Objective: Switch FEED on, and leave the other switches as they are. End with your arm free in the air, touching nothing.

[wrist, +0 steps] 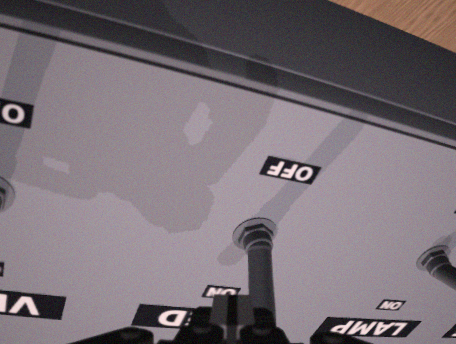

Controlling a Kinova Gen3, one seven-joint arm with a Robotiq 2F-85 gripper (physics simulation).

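Places are measured from the arm's base along level axes (x ahead, y up, z right), in centimetres.
Where they show: gripper, fingertip midpoint: (232, 320).
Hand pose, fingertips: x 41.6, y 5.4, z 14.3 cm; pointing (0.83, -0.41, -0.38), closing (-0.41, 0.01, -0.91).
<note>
Each offset is from my fingertips to the top centre of the thing. "pt": to the spot under its first point.
The FEED switch @(pt dx +2.1, dy -2.0, dz -2.3 cm) (261, 280) stands on the grey panel, its lever running from a round nut toward the bottom of the wrist view, on the side of its ON label @(pt dx +7.1, dy -2.3, dz -2.5 cm) (221, 291). The lever's far end is hidden behind my gripper, so its exact tilt is unclear. Its OFF label @(pt dx -0.3, dy -6.4, dz -2.5 cm) (290, 170) lies above the nut. The FEED name label @(dx +9.5, dy -0.5, dz -2.6 cm) (159, 316) is partly covered; its D shows. My gripper (232, 320) is shut and empty, its tips overlapping the lever's left side in view. I cannot tell whether they touch.
The LAMP switch @(pt dx +2.3, dy -3.7, dz -14.1 cm) (440, 265) is at the right edge, above its name label @(dx +9.5, dy -0.5, dz -14.6 cm) (369, 327). Another switch @(pt dx +2.7, dy -4.3, dz +8.7 cm) (4, 195) is cut off at the left edge. The panel's dark raised border (320, 60) crosses the top, with wood (410, 20) beyond it.
</note>
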